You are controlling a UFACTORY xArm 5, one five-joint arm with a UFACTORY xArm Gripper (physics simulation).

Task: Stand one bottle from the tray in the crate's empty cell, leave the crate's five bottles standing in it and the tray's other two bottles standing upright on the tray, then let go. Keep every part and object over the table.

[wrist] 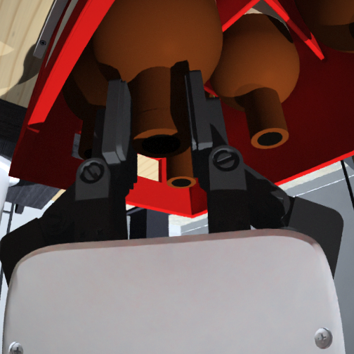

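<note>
My gripper (158, 95) is shut on the neck of an orange-brown bottle (157, 35), whose round body fills the top centre of the wrist view. Its open mouth shows between the fingers. The red crate (70, 65) lies around and beyond it, with a rim at the left and thin dividers at the upper right. Another brown bottle (260, 62) stands in the crate to the right, and part of one more (330, 22) shows at the top right corner. A bottle (80, 92) shows partly behind the left finger, and a bottle neck (179, 162) between the fingers. The held bottle's base is hidden. The tray cannot be made out.
The crate's bottles and dividers are close around the held bottle and fingers. A pale wooden surface (20, 45) shows at the upper left, with a grey metal strip (48, 30) beside the crate. A dark surface (10, 125) and part of a white object (4, 192) are at the left edge.
</note>
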